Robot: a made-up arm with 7 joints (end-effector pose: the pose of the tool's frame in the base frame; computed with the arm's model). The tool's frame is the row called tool.
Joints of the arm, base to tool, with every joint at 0 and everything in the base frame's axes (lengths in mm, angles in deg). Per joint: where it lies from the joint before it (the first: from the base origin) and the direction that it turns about. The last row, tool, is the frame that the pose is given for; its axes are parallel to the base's.
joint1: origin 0 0 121 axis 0 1 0
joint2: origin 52 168 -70 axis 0 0 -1
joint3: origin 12 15 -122 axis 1 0 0
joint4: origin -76 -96 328 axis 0 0 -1
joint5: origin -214 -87 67 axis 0 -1 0
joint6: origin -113 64 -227 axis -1 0 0
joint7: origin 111 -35 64 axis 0 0 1
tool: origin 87 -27 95
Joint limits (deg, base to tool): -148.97..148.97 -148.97..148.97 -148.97..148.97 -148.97..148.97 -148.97..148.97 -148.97..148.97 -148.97..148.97
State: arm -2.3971 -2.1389 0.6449 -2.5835 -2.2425 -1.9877 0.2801
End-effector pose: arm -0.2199 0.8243 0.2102 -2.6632 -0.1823 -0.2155
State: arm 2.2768 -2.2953 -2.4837 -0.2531 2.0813 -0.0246 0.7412
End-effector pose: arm -0.2885 -0.3157 0.5290 0.6479 -2.8078 0.8520
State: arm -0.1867 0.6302 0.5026 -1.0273 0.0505 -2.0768 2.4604
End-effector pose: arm -0.1605 -0.1330 -0.1932 -0.8683 2.2461 -1.1981
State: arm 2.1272 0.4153 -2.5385 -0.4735 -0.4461 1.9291 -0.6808
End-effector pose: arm -0.1753 0.4838 0.4672 -0.0949 0.7938 -2.2354
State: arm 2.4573 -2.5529 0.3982 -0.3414 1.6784 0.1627 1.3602
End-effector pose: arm -0.1711 0.2572 -0.2511 1.9747 -0.7803 -0.8469
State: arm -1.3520 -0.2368 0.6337 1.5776 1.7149 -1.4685 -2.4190
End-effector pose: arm -0.0144 -0.2143 0.0053 2.9283 -0.3289 -0.3741
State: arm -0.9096 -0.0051 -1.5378 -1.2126 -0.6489 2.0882 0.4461
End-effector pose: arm -0.2749 0.2833 0.0286 2.1553 -1.1702 -0.3914
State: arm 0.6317 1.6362 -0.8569 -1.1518 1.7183 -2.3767 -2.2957
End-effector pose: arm 0.3132 0.0650 -0.0885 1.0081 1.8863 -1.2757
